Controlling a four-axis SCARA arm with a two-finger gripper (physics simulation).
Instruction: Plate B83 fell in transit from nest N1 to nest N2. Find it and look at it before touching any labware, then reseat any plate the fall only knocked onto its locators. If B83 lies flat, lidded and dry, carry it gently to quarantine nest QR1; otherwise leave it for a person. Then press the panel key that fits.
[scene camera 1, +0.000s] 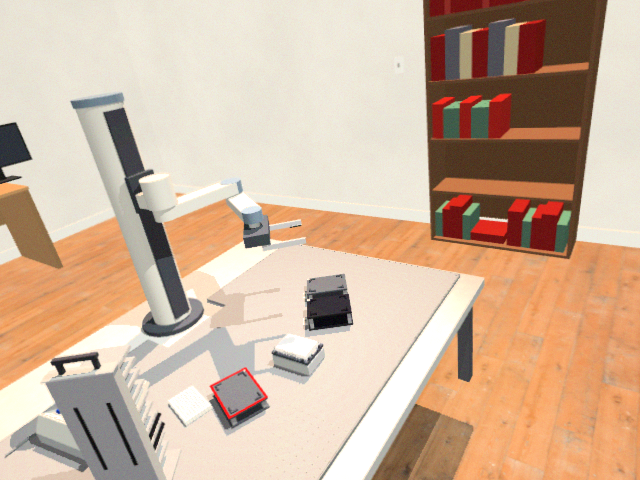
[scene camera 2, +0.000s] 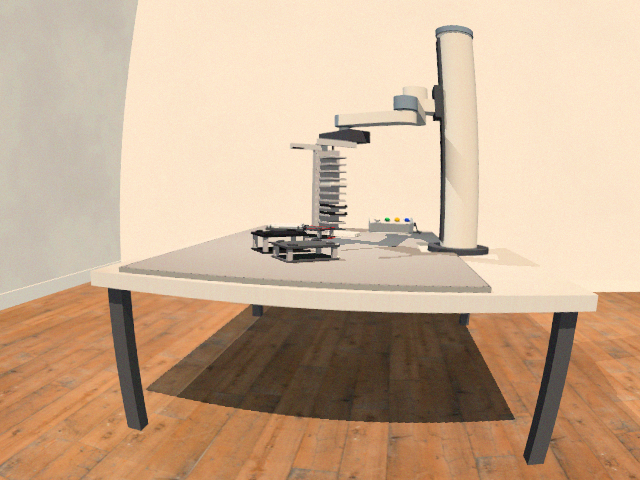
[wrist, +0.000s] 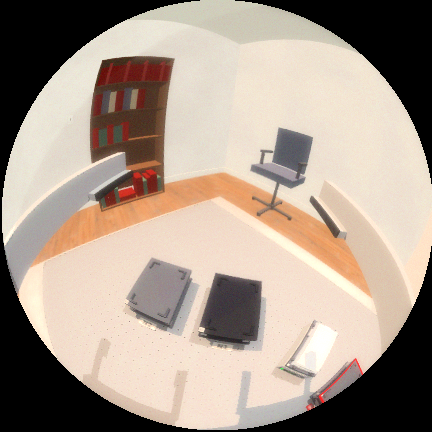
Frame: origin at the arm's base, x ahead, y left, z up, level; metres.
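Seen in the pictures: gripper, between the fingertips: (scene camera 1: 303, 230) (scene camera 2: 303, 143) (wrist: 221, 169); arm's base, origin of its link: (scene camera 1: 174, 318) (scene camera 2: 458, 251).
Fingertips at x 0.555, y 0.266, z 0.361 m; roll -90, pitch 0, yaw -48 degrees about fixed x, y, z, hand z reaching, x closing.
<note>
Pixels of each thing's top centre, then the offset from my fingertips to it.
- grey nest, centre of its top: (wrist: 157, 285) (scene camera 2: 304, 240) (scene camera 1: 326, 282) dx -0.037, dy +0.129, dz -0.298 m
- black nest, centre of its top: (wrist: 234, 303) (scene camera 2: 280, 230) (scene camera 1: 328, 304) dx +0.073, dy -0.017, dz -0.284 m
- white plate, centre of its top: (wrist: 319, 346) (scene camera 1: 296, 344) (scene camera 2: 286, 223) dx +0.109, dy -0.260, dz -0.279 m
- red-rimmed nest, centre of its top: (scene camera 1: 237, 389) (scene camera 2: 311, 225) dx +0.049, dy -0.483, dz -0.303 m
- flat white slab, centre of its top: (scene camera 1: 189, 403) (scene camera 2: 344, 232) dx -0.082, dy -0.571, dz -0.334 m
- key panel, centre of its top: (scene camera 1: 68, 418) (scene camera 2: 391, 215) dx -0.292, dy -0.809, dz -0.265 m
My gripper (scene camera 1: 302, 231) (scene camera 2: 305, 143) (wrist: 221, 169) is open and empty, high above the table. A grey nest (scene camera 1: 326, 284) (scene camera 2: 305, 243) (wrist: 160, 287) and a black nest (scene camera 1: 328, 304) (wrist: 232, 306) stand side by side, with bare tops. Beyond them a white plate (scene camera 1: 297, 346) (wrist: 316, 347) sits on a pale block-like unit; I cannot tell its seating exactly. The red-rimmed nest (scene camera 1: 238, 392) (wrist: 345, 384) has a bare top. A flat white slab (scene camera 1: 189, 404) (scene camera 2: 348, 234) lies on the mat beside it. No plate name is readable, and its lid and wetness cannot be told.
A tall slotted rack (scene camera 1: 98, 413) (scene camera 2: 315, 191) stands at the table's other end. The key panel (scene camera 2: 391, 226) with green, yellow and blue keys is near it. The arm's column (scene camera 1: 118, 206) (scene camera 2: 461, 144) rises at the table's side. A bookshelf (scene camera 1: 428, 170) and a chair (wrist: 294, 145) stand beyond.
</note>
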